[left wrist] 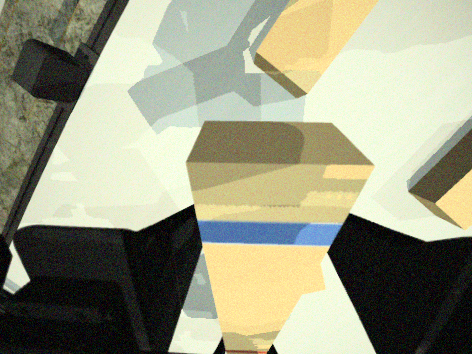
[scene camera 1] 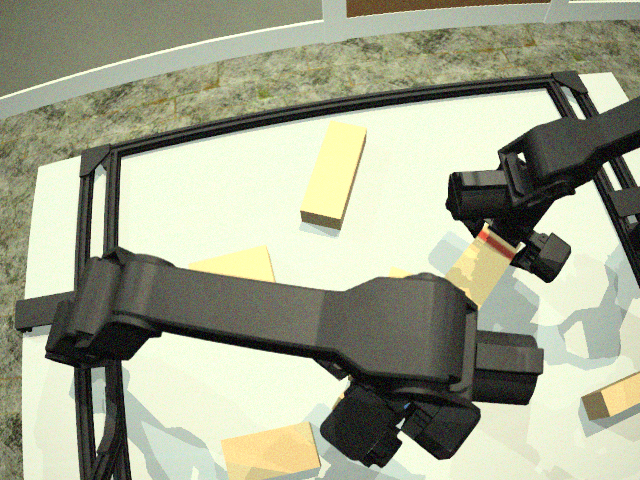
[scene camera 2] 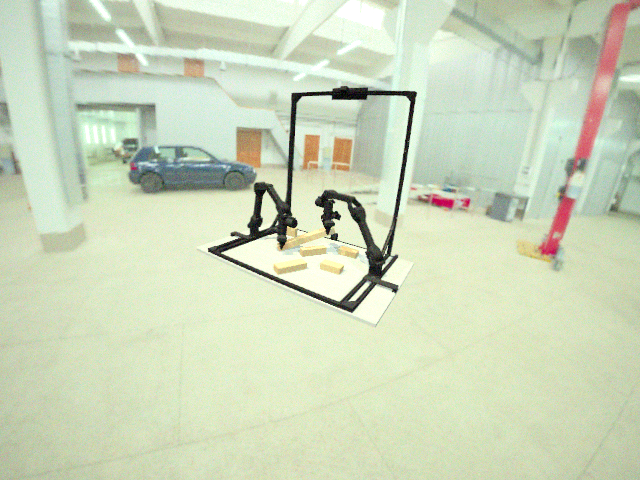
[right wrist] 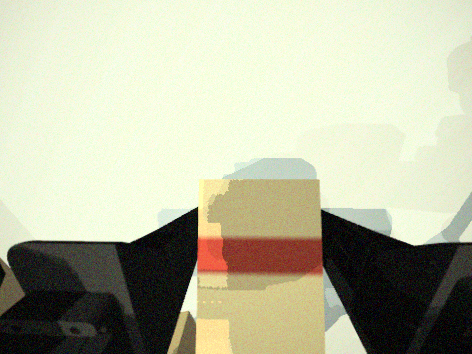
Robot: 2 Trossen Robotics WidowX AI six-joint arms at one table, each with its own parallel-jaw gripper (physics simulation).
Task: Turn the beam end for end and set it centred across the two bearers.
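Pixels of known places: left gripper, fingertip midpoint: (left wrist: 261, 206) (scene camera 2: 326, 232); right gripper, fingertip midpoint: (scene camera 1: 493, 249) (scene camera 2: 281, 247) (right wrist: 254, 211); left arm's base, origin of the base link: (scene camera 2: 374, 274); right arm's base, origin of the base link: (scene camera 2: 254, 235).
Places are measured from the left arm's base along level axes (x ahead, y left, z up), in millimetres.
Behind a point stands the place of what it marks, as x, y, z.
The long wooden beam (scene camera 1: 478, 273) @(572, -10, 56) (scene camera 2: 305, 239) @(491, -31, 70) (left wrist: 260, 285) @(441, -110, 119) (right wrist: 260, 305) @(606, 21, 39) has a blue band near one end and a red band near the other. It is above the table and looks tilted, blue end higher. My left gripper (scene camera 1: 403, 411) (scene camera 2: 329, 229) @(402, -143, 109) (left wrist: 261, 206) @(402, -143, 109) is shut on the beam at the blue band. My right gripper (scene camera 1: 498, 241) @(629, 41, -1) (scene camera 2: 281, 244) @(629, 41, -1) (right wrist: 254, 211) @(629, 41, -1) is shut on it at the red band, one finger on each side. My left arm hides the middle of the beam in scene camera 1. I cannot tell which plain blocks are the two bearers.
Several plain wooden blocks lie on the table: one block (scene camera 1: 333, 173) @(411, 209, 19) at the back, one block (scene camera 1: 237, 262) @(246, 89, 19) partly behind my left arm, one block (scene camera 1: 271, 449) @(255, -182, 19) at the front and one block (scene camera 1: 617, 396) @(729, -227, 44) at the right. A black frame (scene camera 1: 330, 105) @(436, 365, 1) (scene camera 2: 279, 279) @(369, 375, 1) edges the table.
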